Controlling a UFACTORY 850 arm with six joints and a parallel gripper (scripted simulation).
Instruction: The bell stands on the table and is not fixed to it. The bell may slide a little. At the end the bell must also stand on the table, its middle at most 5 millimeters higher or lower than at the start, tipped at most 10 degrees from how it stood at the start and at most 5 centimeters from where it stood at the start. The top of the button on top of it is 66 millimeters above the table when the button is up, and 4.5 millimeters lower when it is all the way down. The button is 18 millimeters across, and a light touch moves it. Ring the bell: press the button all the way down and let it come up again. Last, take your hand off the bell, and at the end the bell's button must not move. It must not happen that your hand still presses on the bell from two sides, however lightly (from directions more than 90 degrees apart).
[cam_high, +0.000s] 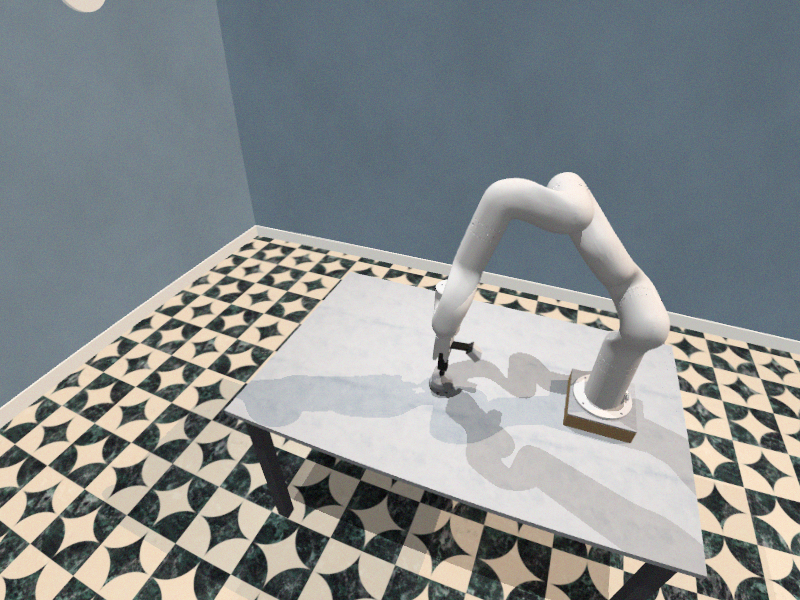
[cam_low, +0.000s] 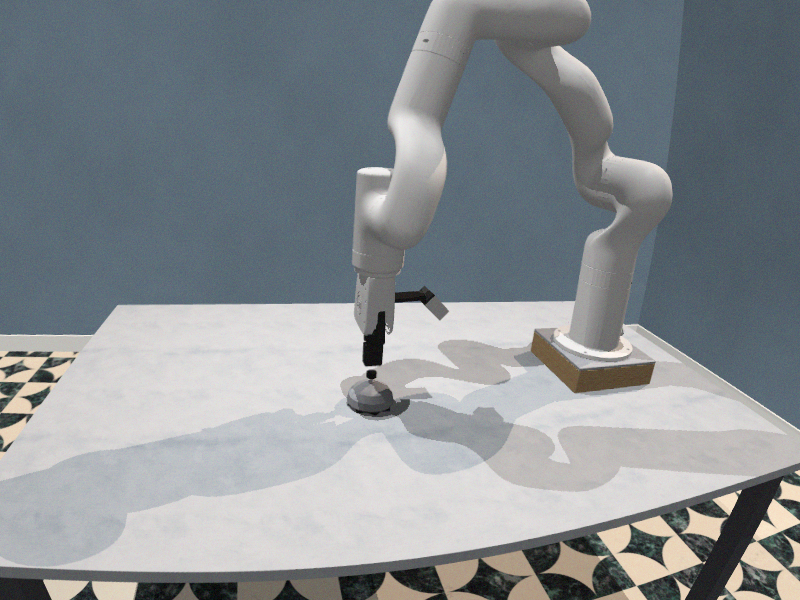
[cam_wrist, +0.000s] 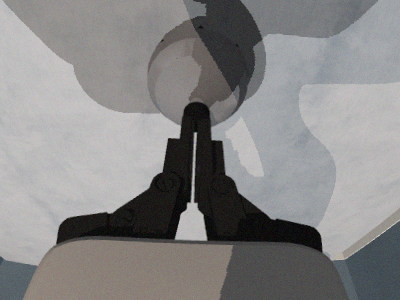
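My hand is 50 mm above the black button. Also, from my hand: bell (60 mm below).
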